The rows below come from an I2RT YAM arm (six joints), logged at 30 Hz.
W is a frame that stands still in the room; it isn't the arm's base.
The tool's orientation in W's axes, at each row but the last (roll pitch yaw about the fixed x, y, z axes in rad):
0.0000 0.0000 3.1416
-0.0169 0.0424 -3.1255
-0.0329 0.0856 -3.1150
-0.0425 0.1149 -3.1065
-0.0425 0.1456 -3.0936
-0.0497 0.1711 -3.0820
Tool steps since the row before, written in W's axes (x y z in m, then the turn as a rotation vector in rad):
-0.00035 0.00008 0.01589 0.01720 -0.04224 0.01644
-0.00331 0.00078 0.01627 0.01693 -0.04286 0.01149
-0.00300 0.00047 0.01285 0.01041 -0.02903 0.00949
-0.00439 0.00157 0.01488 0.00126 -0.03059 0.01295
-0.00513 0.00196 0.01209 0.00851 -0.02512 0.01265
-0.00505 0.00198 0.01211 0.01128 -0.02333 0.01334
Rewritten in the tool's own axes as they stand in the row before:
0.00035 -0.00008 0.01589 -0.01720 0.04224 0.01644
0.00260 -0.00111 0.01638 -0.01671 0.04294 0.01152
0.00188 -0.00098 0.01303 -0.01041 0.02900 0.00959
0.00260 -0.00237 0.01519 -0.00167 0.03004 0.01413
0.00322 -0.00274 0.01259 -0.00905 0.02499 0.01253
0.00279 -0.00291 0.01264 -0.01200 0.02336 0.01264

